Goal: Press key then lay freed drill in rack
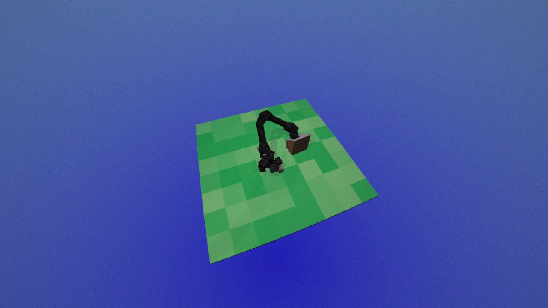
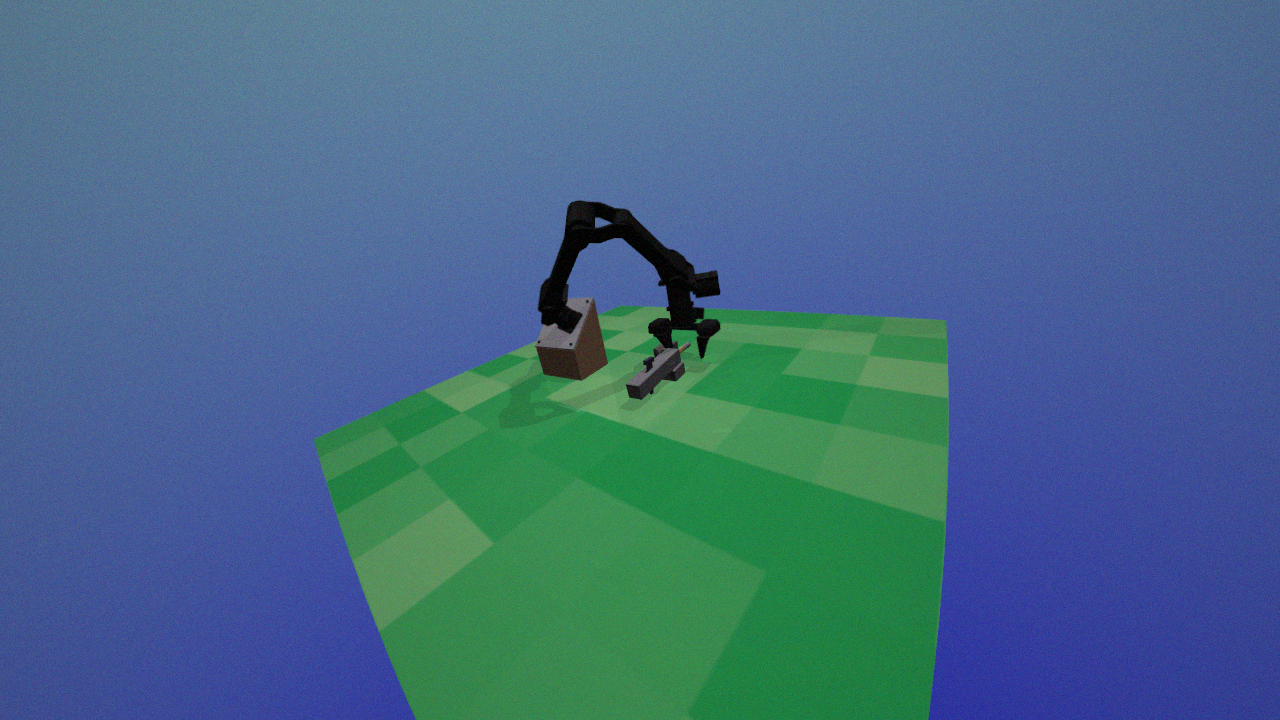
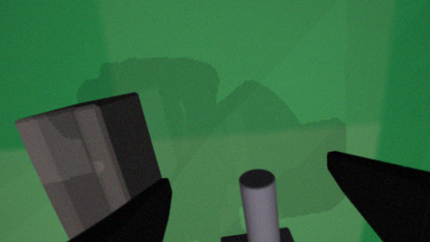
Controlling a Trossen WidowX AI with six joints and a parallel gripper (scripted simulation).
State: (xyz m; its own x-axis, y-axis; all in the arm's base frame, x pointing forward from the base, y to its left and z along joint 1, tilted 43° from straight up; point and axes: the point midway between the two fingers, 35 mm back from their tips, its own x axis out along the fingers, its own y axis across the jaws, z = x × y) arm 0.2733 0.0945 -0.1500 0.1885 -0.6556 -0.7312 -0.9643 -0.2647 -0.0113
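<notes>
The drill lies 10 mm ahead of my gripper tip, 50 mm to the right of it and 30 mm above it. From my gripper tip the other things lie so: dark part 30 mm ahead, 170 mm to the right, 30 mm above; rack 80 mm behind.
</notes>
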